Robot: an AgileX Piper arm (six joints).
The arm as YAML. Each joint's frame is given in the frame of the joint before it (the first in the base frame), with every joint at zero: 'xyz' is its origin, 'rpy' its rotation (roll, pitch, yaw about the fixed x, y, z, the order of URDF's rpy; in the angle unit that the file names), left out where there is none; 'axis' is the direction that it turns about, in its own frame. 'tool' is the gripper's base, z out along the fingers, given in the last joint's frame.
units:
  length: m
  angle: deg
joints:
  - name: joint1
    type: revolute
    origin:
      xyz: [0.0, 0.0, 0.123]
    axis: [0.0, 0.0, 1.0]
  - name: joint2
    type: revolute
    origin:
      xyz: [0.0, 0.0, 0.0]
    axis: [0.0, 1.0, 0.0]
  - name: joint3
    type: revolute
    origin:
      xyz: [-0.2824, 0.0, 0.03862]
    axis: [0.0, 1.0, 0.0]
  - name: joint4
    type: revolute
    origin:
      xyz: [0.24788, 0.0, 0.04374]
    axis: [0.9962, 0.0, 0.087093]
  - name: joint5
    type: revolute
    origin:
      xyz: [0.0, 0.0, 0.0]
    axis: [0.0, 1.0, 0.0]
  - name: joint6
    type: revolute
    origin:
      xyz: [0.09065, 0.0, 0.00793]
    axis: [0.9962, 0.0, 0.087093]
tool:
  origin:
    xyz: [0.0, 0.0, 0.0]
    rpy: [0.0, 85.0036, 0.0]
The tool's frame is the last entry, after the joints.
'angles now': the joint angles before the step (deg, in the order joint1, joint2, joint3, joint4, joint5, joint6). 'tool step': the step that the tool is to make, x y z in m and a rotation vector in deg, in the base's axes. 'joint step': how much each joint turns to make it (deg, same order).
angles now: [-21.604 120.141 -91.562 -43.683 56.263 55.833]
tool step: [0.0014 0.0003 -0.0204 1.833 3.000 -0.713]
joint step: [0.044 2.573 -0.047 1.076 0.982 -0.389]
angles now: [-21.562 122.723 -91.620 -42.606 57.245 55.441]
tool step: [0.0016 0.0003 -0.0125 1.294 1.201 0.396]
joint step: [-0.031 1.500 0.065 0.847 -0.467 -0.663]
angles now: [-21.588 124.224 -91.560 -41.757 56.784 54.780]
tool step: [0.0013 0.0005 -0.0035 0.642 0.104 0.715]
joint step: [0.000 0.403 -0.017 0.580 -0.631 -0.761]
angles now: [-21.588 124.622 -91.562 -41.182 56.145 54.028]
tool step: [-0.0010 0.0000 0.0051 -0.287 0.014 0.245]
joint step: [-0.013 -0.646 -0.015 -0.060 0.361 -0.542]
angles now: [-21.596 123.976 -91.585 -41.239 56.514 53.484]
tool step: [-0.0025 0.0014 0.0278 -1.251 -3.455 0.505]
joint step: [0.008 -3.578 -0.099 0.133 -0.323 -0.450]
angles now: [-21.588 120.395 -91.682 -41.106 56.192 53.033]
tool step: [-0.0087 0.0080 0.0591 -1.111 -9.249 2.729]
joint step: [-0.022 -8.111 0.175 2.659 -2.994 -2.347]
